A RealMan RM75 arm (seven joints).
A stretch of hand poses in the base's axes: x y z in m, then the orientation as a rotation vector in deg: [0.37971, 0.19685, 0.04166, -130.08, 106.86, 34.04]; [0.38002, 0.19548, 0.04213, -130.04, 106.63, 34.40]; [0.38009, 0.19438, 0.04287, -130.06, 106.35, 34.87]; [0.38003, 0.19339, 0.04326, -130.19, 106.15, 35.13]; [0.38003, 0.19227, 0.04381, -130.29, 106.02, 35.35]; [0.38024, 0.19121, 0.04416, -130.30, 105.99, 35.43]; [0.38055, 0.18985, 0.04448, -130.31, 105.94, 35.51]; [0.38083, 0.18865, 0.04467, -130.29, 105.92, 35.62]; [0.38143, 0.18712, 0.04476, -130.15, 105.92, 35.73]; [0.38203, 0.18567, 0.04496, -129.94, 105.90, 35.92]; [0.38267, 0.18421, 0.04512, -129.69, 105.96, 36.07]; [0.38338, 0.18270, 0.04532, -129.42, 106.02, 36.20]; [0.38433, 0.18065, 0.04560, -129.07, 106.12, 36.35]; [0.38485, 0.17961, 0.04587, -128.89, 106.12, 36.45]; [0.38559, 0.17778, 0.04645, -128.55, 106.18, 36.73]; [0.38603, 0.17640, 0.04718, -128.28, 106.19, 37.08]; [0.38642, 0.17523, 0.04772, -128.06, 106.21, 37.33]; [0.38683, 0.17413, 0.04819, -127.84, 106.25, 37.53]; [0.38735, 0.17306, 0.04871, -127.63, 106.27, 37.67]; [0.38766, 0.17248, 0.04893, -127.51, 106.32, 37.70]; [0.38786, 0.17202, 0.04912, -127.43, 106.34, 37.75]
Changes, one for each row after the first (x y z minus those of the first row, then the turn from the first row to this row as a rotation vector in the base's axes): [0.00031, -0.00137, 0.00047, 0.25, 0.12, 0.10]; [0.00038, -0.00247, 0.00121, 0.53, 0.30, 0.26]; [0.00032, -0.00346, 0.00160, 0.64, 0.42, 0.43]; [0.00032, -0.00458, 0.00215, 0.71, 0.53, 0.55]; [0.00053, -0.00564, 0.00250, 0.74, 0.57, 0.58]; [0.00084, -0.00700, 0.00282, 0.79, 0.61, 0.61]; [0.00112, -0.00820, 0.00301, 0.84, 0.66, 0.62]; [0.00172, -0.00973, 0.00310, 0.95, 0.69, 0.55]; [0.00232, -0.01118, 0.00330, 1.14, 0.73, 0.46]; [0.00296, -0.01264, 0.00346, 1.29, 0.77, 0.31]; [0.00367, -0.01415, 0.00366, 1.45, 0.79, 0.14]; [0.00462, -0.01620, 0.00394, 1.64, 0.82, -0.08]; [0.00514, -0.01724, 0.00421, 1.78, 0.83, -0.17]; [0.00588, -0.01907, 0.00479, 2.02, 0.92, -0.36]; [0.00632, -0.02045, 0.00552, 2.26, 1.07, -0.48]; [0.00671, -0.02162, 0.00606, 2.45, 1.17, -0.59]; [0.00712, -0.02272, 0.00653, 2.61, 1.24, -0.71]; [0.00764, -0.02379, 0.00705, 2.75, 1.27, -0.82]; [0.00795, -0.02437, 0.00727, 2.80, 1.28, -0.90]; [0.00815, -0.02483, 0.00746, 2.85, 1.29, -0.95]
